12 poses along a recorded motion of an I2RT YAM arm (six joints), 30 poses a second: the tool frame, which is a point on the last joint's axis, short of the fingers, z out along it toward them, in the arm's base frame.
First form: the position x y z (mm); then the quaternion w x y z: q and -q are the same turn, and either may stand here.
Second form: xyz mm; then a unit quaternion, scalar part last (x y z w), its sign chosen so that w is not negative. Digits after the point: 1 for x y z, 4 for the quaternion.
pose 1, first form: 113.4, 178.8, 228.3, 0.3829, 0.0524, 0.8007, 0.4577
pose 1, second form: 113.4, 178.8, 228.3, 0.0524, 0.8007, 0.4577, 0.3829
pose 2, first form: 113.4, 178.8, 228.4, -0.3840, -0.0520, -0.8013, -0.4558
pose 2, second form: 113.4, 178.8, 228.4, 0.0520, 0.8013, 0.4558, 0.3840
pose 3, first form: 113.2, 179.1, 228.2, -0.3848, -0.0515, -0.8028, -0.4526
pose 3, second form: 113.2, 179.1, 228.2, 0.0515, 0.8028, 0.4526, 0.3848
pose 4, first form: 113.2, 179.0, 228.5, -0.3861, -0.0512, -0.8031, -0.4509
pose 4, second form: 113.2, 179.0, 228.5, 0.0512, 0.8031, 0.4509, 0.3861
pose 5, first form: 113.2, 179.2, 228.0, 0.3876, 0.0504, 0.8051, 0.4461
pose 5, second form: 113.2, 179.2, 228.0, 0.0504, 0.8051, 0.4461, 0.3876
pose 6, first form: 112.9, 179.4, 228.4, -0.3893, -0.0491, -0.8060, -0.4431
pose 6, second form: 112.9, 179.4, 228.4, 0.0491, 0.8060, 0.4431, 0.3893
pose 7, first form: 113.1, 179.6, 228.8, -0.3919, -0.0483, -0.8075, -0.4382
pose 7, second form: 113.1, 179.6, 228.8, 0.0483, 0.8075, 0.4382, 0.3919
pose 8, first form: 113.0, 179.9, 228.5, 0.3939, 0.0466, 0.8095, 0.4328
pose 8, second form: 113.0, 179.9, 228.5, 0.0466, 0.8095, 0.4328, 0.3939
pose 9, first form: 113.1, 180.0, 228.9, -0.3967, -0.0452, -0.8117, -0.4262
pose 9, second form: 113.1, 180.0, 228.9, 0.0452, 0.8117, 0.4262, 0.3967
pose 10, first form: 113.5, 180.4, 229.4, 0.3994, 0.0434, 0.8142, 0.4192
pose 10, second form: 113.5, 180.4, 229.4, 0.0434, 0.8142, 0.4192, 0.3994
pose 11, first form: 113.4, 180.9, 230.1, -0.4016, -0.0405, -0.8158, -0.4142
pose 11, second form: 113.4, 180.9, 230.1, 0.0405, 0.8158, 0.4142, 0.4016
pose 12, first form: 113.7, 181.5, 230.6, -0.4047, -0.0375, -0.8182, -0.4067
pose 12, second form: 113.7, 181.5, 230.6, 0.0375, 0.8182, 0.4067, 0.4047
